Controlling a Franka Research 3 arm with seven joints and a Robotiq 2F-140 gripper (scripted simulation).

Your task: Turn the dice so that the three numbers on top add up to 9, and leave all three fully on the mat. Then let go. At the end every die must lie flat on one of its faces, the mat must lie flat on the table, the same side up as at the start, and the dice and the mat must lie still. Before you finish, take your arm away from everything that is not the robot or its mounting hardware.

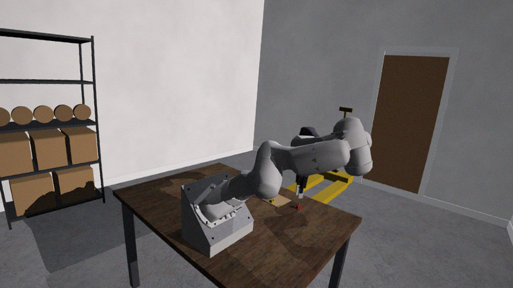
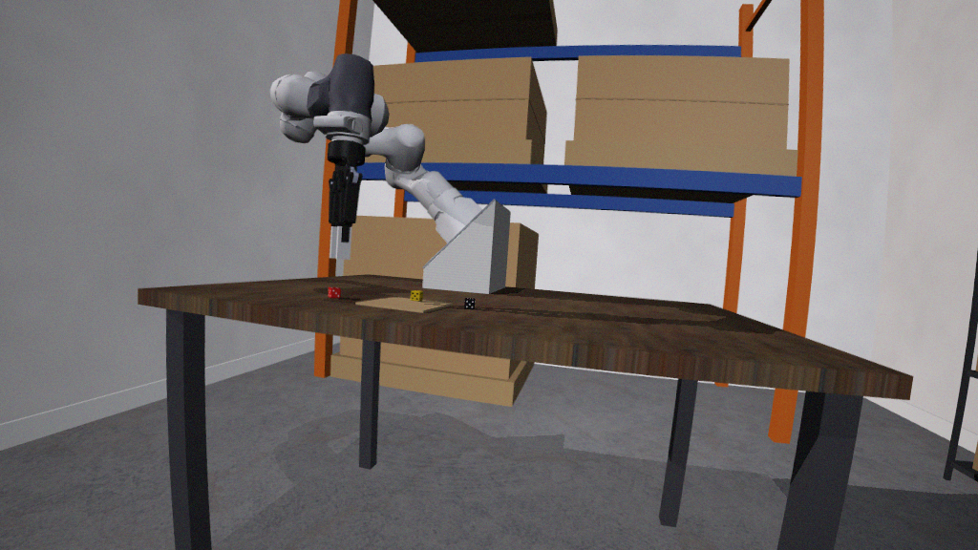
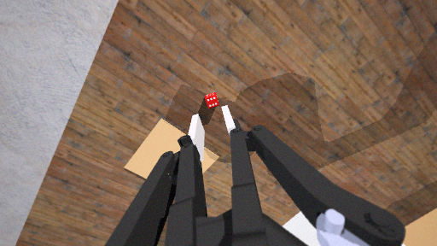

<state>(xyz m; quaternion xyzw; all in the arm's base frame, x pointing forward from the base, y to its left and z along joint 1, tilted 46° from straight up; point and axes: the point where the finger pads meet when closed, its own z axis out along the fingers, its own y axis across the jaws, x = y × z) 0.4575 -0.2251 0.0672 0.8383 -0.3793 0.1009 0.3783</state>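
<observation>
My gripper is now 100 mm above the red die and 10 mm to the left of it. Round my hand: yellow die (160 mm to the left, 100 mm below, 40 mm behind); black die (270 mm to the left, 100 mm below, 10 mm behind); tan mat (150 mm to the left, 110 mm below, 20 mm ahead).
</observation>
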